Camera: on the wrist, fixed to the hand. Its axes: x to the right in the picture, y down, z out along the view.
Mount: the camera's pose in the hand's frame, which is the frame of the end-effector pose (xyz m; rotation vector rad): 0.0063 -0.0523 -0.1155 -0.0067 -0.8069 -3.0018
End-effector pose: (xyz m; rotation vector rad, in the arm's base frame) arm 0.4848 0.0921 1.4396 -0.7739 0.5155 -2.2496
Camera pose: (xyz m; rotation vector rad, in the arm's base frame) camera 0.3803 0.1391 1.3850 0.9129 0.8053 0.5855
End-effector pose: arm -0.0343 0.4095 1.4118 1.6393 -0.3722 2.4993
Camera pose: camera -0.1263 0.4913 1.3807 0.7437 1.0928 -0.4121
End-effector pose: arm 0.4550 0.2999 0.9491 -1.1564 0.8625 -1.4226
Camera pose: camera 0.3297 0.2936 0.9684 1.2540 1.4622 0.9651
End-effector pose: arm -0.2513 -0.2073 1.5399 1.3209 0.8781 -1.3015
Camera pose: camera -0.2757 -0.0863 1.5101 1.2191 -1.0139 1.6340
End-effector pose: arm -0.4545 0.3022 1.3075 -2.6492 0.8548 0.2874
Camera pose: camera -0.4084 0.2948 1.4255 -0.7933 -2.6616 0.2253
